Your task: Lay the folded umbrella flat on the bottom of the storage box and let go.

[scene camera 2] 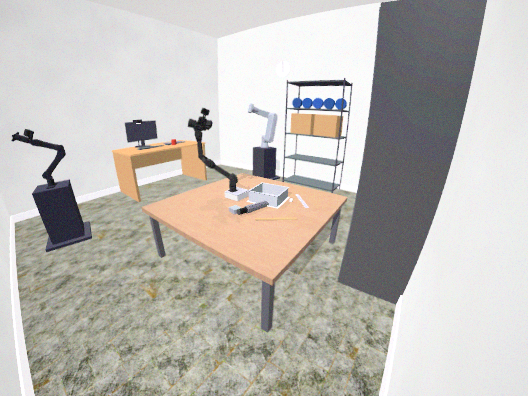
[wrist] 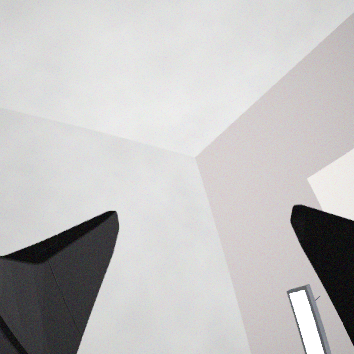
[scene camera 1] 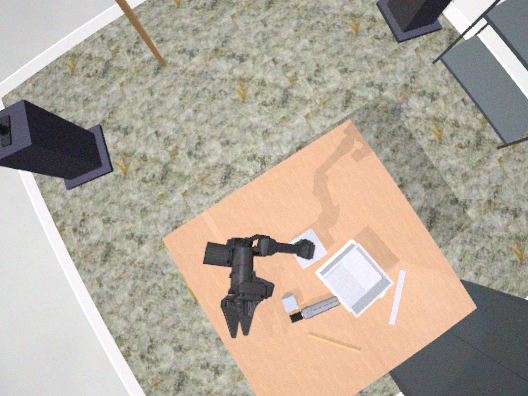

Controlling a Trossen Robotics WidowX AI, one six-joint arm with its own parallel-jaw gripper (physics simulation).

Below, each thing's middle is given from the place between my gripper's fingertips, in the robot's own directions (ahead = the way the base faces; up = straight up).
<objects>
I see my gripper 23 cm short of the storage box [scene camera 1: 353,275], 46 cm to the right of it and 67 cm above it.
</objects>
